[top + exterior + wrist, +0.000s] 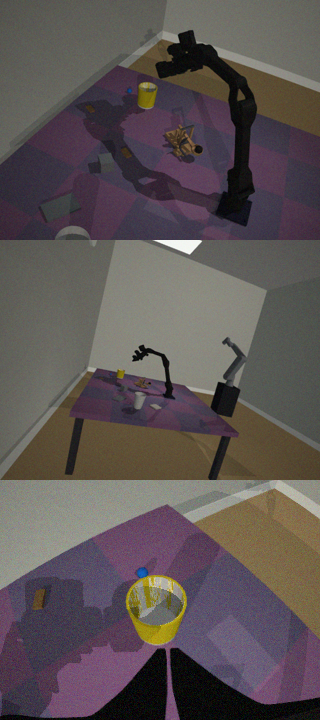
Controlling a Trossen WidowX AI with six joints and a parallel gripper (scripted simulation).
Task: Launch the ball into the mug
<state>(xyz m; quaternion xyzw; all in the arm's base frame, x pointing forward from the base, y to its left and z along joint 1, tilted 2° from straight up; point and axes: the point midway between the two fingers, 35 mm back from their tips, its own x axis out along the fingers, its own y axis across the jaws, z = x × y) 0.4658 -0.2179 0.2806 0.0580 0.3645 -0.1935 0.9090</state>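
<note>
Right now my gripper tip is 27 cm past the black ball, 19 cm above it and 13 cm to the right of it. The rest, counted from my gripper tip: small blue ball: 23 cm below, 23 cm ahead, 6 cm to the right; then wooden catapult: 20 cm behind, 19 cm below, 12 cm to the left; then yellow mug: 22 cm below, 11 cm ahead, 4 cm to the right.
</note>
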